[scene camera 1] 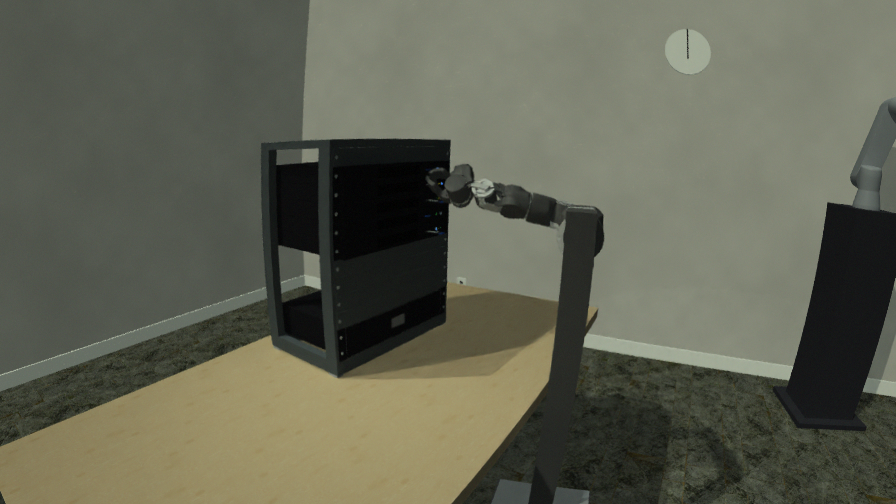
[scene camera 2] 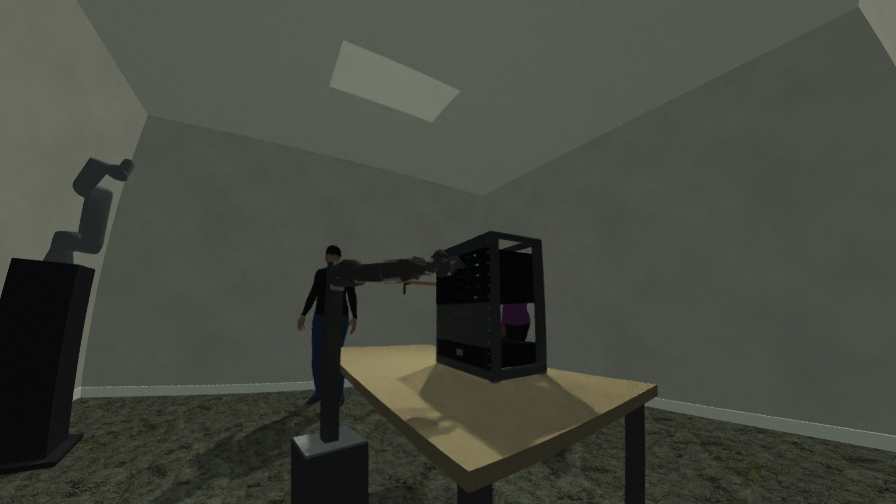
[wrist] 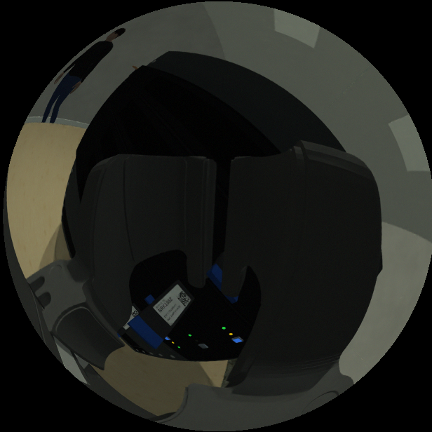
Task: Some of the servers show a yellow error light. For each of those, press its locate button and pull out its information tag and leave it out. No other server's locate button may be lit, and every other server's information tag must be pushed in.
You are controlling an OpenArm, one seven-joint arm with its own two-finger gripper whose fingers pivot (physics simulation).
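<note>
The dark server rack (scene camera 1: 327, 250) (scene camera 2: 494, 313) (wrist: 280, 95) has its servers in the upper part. In the wrist view, one server has a green and a yellow light (wrist: 231, 334) beside a lit blue locate button (wrist: 237, 340). Beside it is a green light with an unlit grey button (wrist: 202, 345). Farther left, a blue button (wrist: 167, 338) is lit beside yellow and green lights. An information tag with a white label (wrist: 171, 305) stands pulled out. My gripper (scene camera 1: 434, 183) (scene camera 2: 461, 263) (wrist: 222, 227) is shut on a blue tag tab (wrist: 215, 274) at the rack front; the right finger partly hides it.
The rack stands on a wooden table (scene camera 1: 250, 426) (scene camera 2: 501, 413) (wrist: 40, 190). A person in black (scene camera 2: 322, 294) (wrist: 92, 62) stands beyond the table, and one in purple (scene camera 2: 516, 315) shows through the rack. Another arm (scene camera 1: 869, 175) (scene camera 2: 93, 213) stands on a dark pedestal (scene camera 1: 839, 313) (scene camera 2: 37, 357).
</note>
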